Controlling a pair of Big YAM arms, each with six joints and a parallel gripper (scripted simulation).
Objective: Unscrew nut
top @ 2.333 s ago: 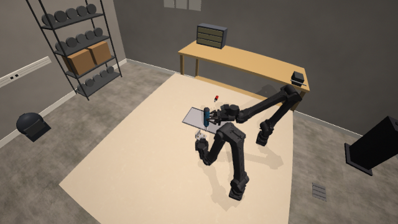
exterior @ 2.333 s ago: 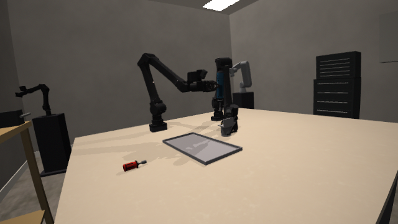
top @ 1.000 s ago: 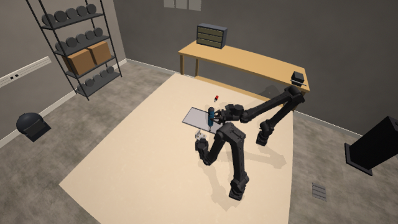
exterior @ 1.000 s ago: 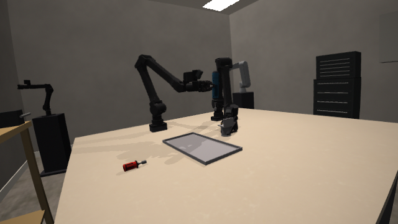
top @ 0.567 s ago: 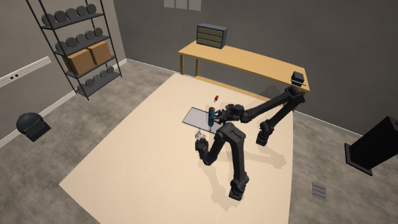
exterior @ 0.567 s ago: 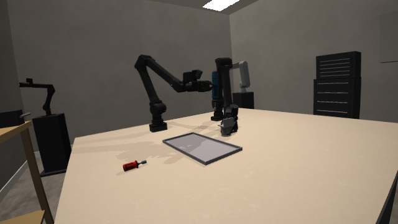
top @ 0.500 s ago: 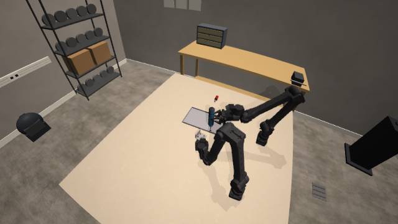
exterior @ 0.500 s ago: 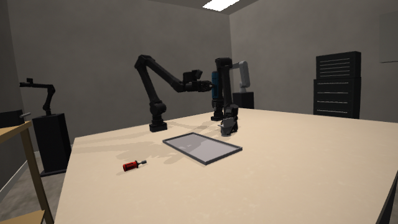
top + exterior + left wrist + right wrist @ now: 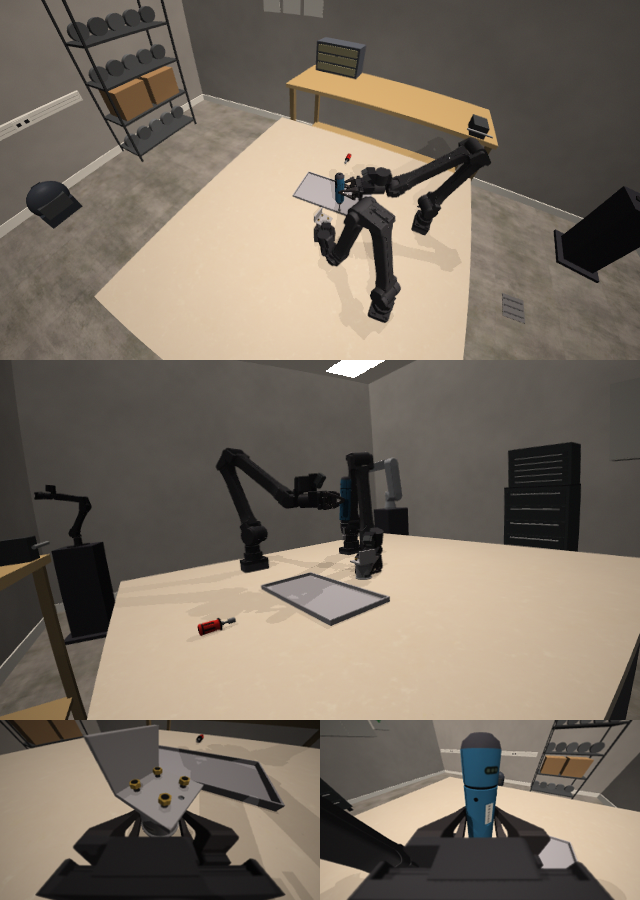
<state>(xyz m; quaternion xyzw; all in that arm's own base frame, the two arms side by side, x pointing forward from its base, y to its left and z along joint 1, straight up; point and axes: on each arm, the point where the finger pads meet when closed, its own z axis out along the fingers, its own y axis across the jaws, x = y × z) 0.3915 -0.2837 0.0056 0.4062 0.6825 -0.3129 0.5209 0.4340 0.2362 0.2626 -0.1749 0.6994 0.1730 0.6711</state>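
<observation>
My left gripper is now 1 cm below the joint module. The rest, counted from my left hand: red-handled tool: 55 cm to the right, 17 cm ahead, 1 cm below; bracket: 5 cm above; grey tray: 22 cm to the right, 7 cm ahead, 2 cm below.
</observation>
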